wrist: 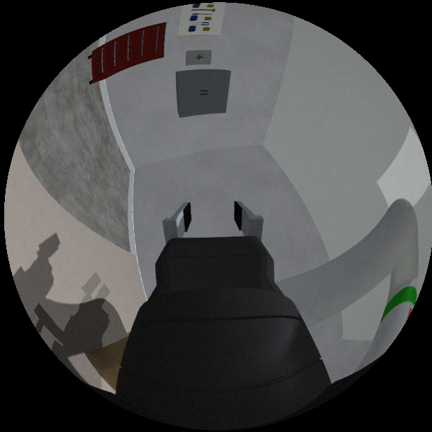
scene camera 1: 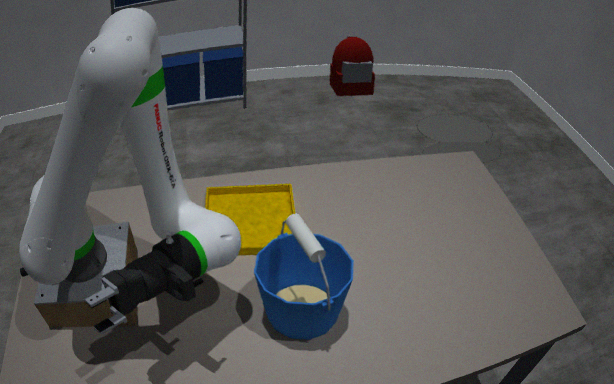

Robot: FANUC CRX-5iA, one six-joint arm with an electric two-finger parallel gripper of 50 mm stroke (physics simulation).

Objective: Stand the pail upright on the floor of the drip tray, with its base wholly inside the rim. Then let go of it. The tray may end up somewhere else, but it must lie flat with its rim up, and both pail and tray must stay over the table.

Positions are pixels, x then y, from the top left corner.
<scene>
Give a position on a white grip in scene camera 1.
313, 249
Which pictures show the yellow drip tray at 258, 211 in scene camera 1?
Scene camera 1 only.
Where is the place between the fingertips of my gripper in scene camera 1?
92, 317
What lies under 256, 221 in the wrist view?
My gripper.
</scene>
